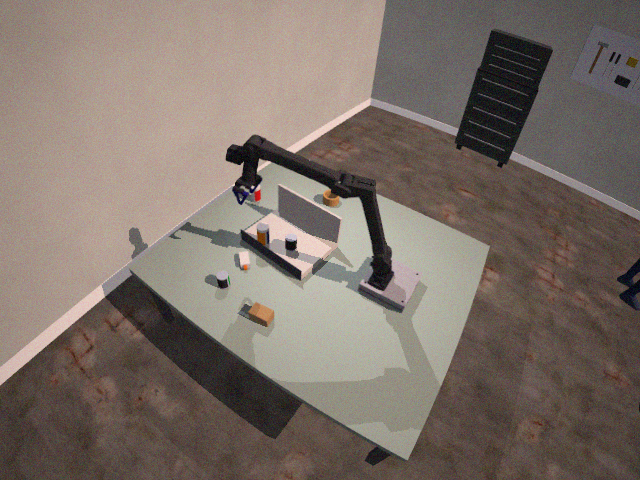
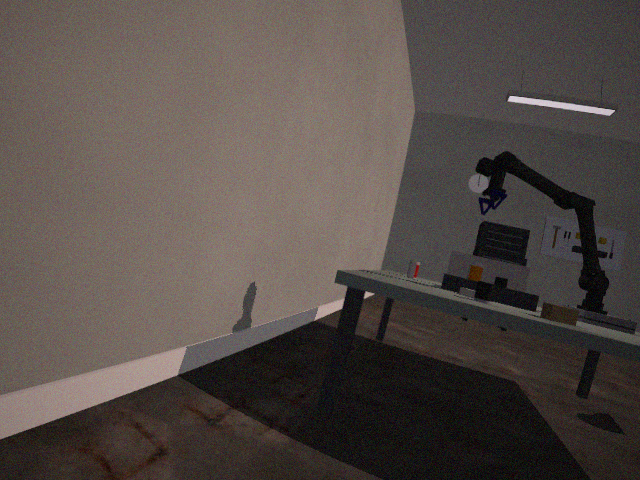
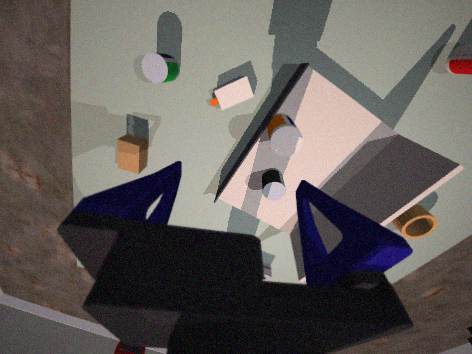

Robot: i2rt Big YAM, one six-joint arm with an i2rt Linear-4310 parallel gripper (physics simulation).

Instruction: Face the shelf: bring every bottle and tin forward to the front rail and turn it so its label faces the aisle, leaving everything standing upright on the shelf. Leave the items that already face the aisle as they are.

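Where they show: gripper, between the fingertips: (image 1: 245, 198) (image 2: 487, 212) (image 3: 241, 177); arm's base, origin of its link: (image 1: 380, 278) (image 2: 591, 311).
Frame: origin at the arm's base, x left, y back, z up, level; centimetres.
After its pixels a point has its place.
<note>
The shelf (image 1: 272, 222) @[x -2.1, y -63.6, z -1.6 cm] (image 2: 516, 298) @[x 17.5, y -40.0, z -1.8 cm] (image 3: 330, 110) @[x 3.9, y -66.0, z -1.6 cm] has a pale floor, a dark front rail and an upright back panel. An orange bottle (image 1: 262, 235) @[x 14.6, y -56.4, z 6.3 cm] (image 2: 476, 272) @[x 15.1, y -58.1, z 5.0 cm] (image 3: 285, 137) @[x 12.8, y -58.8, z 9.3 cm] with a pale top stands on it close behind the rail; its orange side shows towards the front, with dark blue at one side. A short black tin (image 1: 291, 242) @[x 9.0, y -43.6, z 4.7 cm] (image 2: 500, 282) @[x 9.6, y -46.0, z 3.2 cm] (image 3: 273, 182) @[x 8.4, y -47.3, z 5.4 cm] stands upright beside it, farther back from the rail; its label cannot be made out. My gripper (image 1: 248, 192) @[x 20.5, y -59.4, z 30.7 cm] (image 2: 490, 206) @[x 20.5, y -59.4, z 30.7 cm] (image 3: 241, 177) @[x 20.5, y -59.4, z 30.7 cm] is open and empty, high above the table beyond the shelf's far-left end.
On the table (image 1: 320, 351) @[x 44.0, y -4.7, z -5.4 cm] stand a black-and-green tin (image 1: 222, 279) @[x 43.0, y -56.7, z 1.5 cm] (image 3: 160, 68) @[x 40.3, y -58.8, z 1.7 cm] and a red-and-white can (image 1: 257, 193) @[x -14.1, y -83.9, z 1.0 cm] (image 2: 415, 269) @[x -12.9, y -85.0, z -0.1 cm] (image 3: 461, 66) @[x -13.8, y -84.1, z -1.5 cm]. A white block with an orange tip (image 1: 244, 259) @[x 25.7, y -59.1, z -2.6 cm] (image 3: 234, 93) @[x 24.9, y -60.0, z -2.6 cm] and a brown block (image 1: 261, 314) @[x 45.9, y -32.5, z -0.4 cm] (image 3: 132, 153) @[x 43.9, y -35.4, z -0.3 cm] lie before the shelf; a wooden ring (image 1: 325, 200) @[x -35.8, y -51.5, z -2.4 cm] lies behind.
</note>
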